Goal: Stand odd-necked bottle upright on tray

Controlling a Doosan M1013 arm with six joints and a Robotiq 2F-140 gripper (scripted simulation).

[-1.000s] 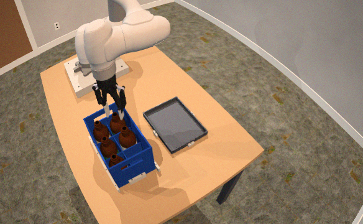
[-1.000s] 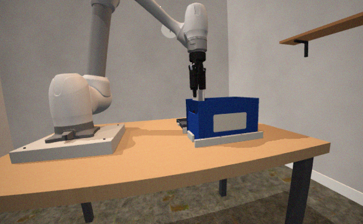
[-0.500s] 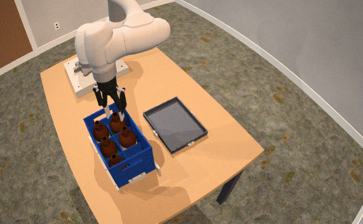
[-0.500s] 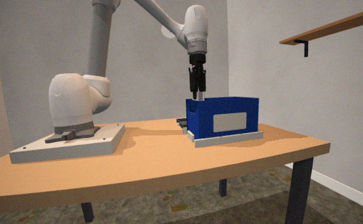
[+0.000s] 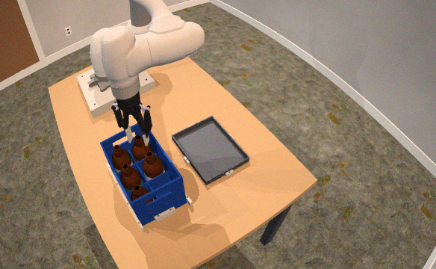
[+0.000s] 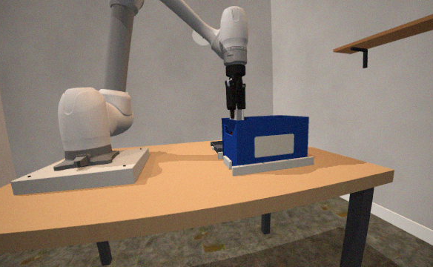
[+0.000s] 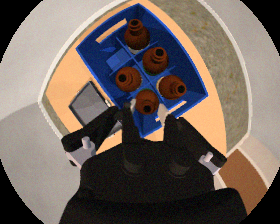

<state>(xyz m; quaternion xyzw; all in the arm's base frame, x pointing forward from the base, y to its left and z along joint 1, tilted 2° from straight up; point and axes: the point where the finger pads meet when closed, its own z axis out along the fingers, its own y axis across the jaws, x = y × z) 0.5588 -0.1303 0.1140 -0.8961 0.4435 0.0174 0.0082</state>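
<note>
My gripper is now 9 cm above the blue crate, 8 cm short of it and 5 cm to the left of it. The rest, counted from my hand: bottle 10 cm to the right, 9 cm below, 7 cm ahead; then dark tray 23 cm to the left, 16 cm below, 11 cm ahead.
</note>
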